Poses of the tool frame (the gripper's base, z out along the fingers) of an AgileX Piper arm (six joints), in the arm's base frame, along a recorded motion.
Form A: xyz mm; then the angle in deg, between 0 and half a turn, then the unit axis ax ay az.
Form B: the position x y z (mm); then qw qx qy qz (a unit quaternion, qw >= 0). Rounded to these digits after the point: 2 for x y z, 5 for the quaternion.
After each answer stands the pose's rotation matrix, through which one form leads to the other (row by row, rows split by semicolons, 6 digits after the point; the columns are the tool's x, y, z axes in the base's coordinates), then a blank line. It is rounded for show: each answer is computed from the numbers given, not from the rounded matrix.
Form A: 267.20, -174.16, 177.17, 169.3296, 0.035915, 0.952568, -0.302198
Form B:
267.20, -174.16, 177.17, 0.09298, 0.03576, 0.94844, -0.30089
-0.980151 0.123786 0.154857; 0.011877 0.816374 -0.577401; -0.197896 -0.564101 -0.801640

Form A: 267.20, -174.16, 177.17, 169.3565, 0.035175, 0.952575, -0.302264
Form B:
267.20, -174.16, 177.17, 0.09275, 0.03502, 0.94847, -0.30096
-0.980342 0.122265 0.154857; 0.010610 0.816392 -0.577401; -0.197020 -0.564408 -0.801640

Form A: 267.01, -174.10, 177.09, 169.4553, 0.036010, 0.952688, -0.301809
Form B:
267.01, -174.10, 177.09, 0.09189, 0.03586, 0.94866, -0.30053
-0.980541 0.123265 0.152792; 0.012801 0.816789 -0.576794; -0.195897 -0.563614 -0.802473

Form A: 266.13, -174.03, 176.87, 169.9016, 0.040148, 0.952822, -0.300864
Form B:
266.13, -174.03, 176.87, 0.08801, 0.03999, 0.94912, -0.29970
-0.981309 0.128668 0.143096; 0.023162 0.817165 -0.575938; -0.191038 -0.561859 -0.804872

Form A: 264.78, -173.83, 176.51, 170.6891, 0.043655, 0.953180, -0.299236
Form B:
264.78, -173.83, 176.51, 0.08116, 0.04351, 0.95004, -0.29825
-0.983039 0.131088 0.128262; 0.034260 0.818309 -0.573757; -0.180171 -0.559631 -0.808920

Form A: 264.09, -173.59, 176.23, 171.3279, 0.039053, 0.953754, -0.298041
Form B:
264.09, -173.59, 176.23, 0.07561, 0.03894, 0.95102, -0.29719
-0.985535 0.119007 0.120661; 0.029130 0.820326 -0.571154; -0.166952 -0.559377 -0.811926

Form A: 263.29, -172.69, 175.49, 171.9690, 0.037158, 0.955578, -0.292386
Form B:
263.29, -172.69, 175.49, 0.07003, 0.03707, 0.95323, -0.29167
-0.987445 0.111515 0.111880; 0.029818 0.827111 -0.561247; -0.155125 -0.550864 -0.820052

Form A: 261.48, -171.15, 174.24, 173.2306, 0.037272, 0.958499, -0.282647
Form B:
261.48, -171.15, 174.24, 0.05904, 0.03721, 0.95683, -0.28215
-0.990260 0.104518 0.091986; 0.037885 0.838009 -0.544339; -0.133978 -0.535552 -0.833807

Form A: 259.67, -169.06, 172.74, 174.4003, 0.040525, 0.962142, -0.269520
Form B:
259.67, -169.06, 172.74, 0.04885, 0.04048, 0.96099, -0.26920
-0.991951 0.104095 0.072091; 0.051496 0.851788 -0.521350; -0.115676 -0.513441 -0.850293

